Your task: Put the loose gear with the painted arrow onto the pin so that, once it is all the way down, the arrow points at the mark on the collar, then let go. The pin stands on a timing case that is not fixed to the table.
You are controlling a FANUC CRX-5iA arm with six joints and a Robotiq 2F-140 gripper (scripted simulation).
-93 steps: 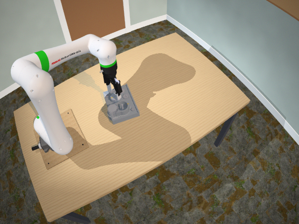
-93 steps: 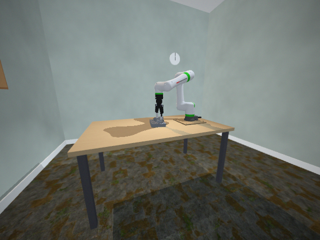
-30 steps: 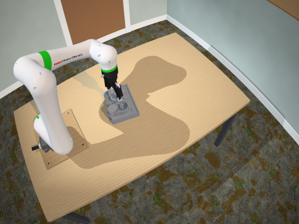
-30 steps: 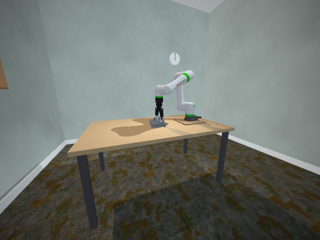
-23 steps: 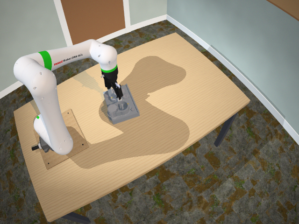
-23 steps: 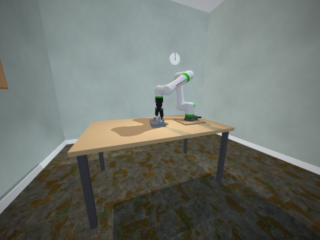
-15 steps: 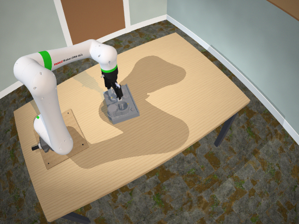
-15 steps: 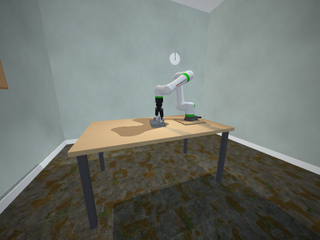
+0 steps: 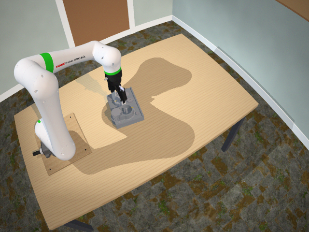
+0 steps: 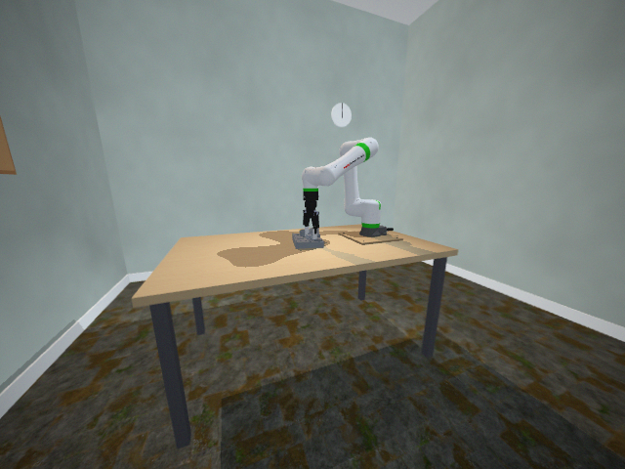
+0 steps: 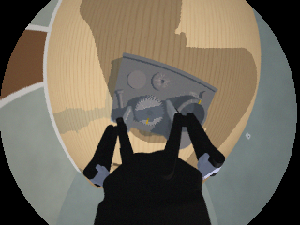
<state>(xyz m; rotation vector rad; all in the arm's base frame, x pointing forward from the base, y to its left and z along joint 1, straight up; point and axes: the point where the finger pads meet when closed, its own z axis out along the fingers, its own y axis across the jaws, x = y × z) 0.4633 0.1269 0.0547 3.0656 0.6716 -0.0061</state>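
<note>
My hand is 2 cm above the grey gear.
</note>
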